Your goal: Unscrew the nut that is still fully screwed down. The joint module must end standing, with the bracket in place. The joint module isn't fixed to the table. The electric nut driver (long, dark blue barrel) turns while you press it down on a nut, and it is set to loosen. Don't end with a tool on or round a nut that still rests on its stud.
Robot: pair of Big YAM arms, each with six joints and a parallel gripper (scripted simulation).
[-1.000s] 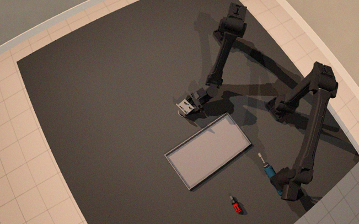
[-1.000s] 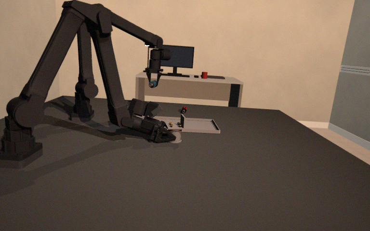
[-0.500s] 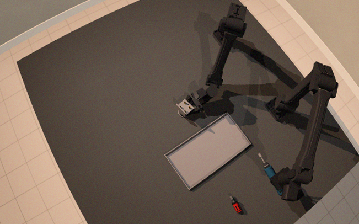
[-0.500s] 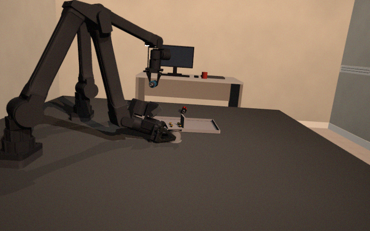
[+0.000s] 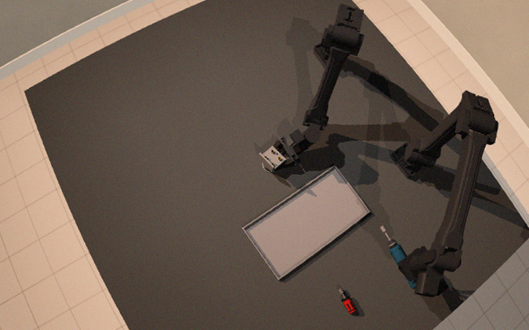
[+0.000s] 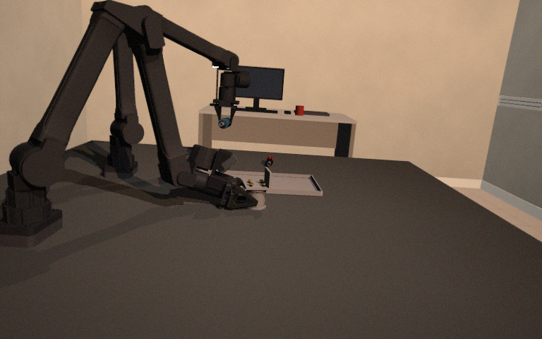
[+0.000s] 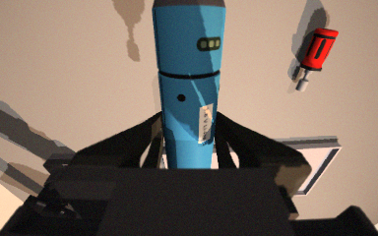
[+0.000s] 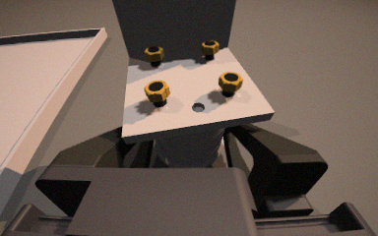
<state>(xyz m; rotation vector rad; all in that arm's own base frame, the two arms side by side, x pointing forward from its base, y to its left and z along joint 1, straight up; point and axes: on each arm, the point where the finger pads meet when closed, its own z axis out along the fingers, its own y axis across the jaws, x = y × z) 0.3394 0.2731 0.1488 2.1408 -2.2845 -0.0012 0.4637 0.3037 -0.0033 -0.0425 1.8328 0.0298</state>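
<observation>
My right gripper is now 10 mm below the joint module. Round my right hand: shallow grey tray 250 mm to the left, 20 mm below; nut 20 mm ahead, 20 mm to the left, 50 mm above; grey bracket 50 mm above.
</observation>
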